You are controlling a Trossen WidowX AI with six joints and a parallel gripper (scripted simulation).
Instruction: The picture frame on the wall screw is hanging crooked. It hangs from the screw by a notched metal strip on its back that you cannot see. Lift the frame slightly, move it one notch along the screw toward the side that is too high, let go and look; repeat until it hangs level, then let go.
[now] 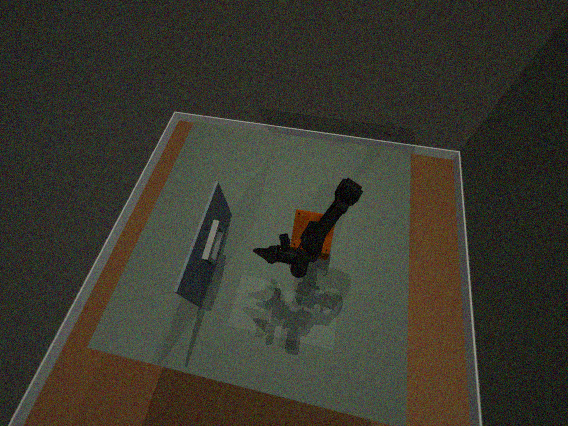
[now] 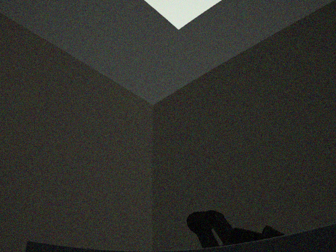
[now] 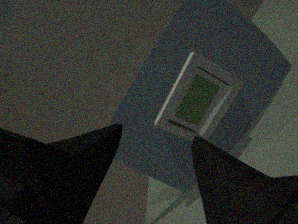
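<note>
Right now my gripper tip is 20 cm short of the picture frame, 9 cm above it and 3 cm to the left of it. Round my gripper tip: wall panel 21 cm ahead, 10 cm below, 2 cm to the right.
</note>
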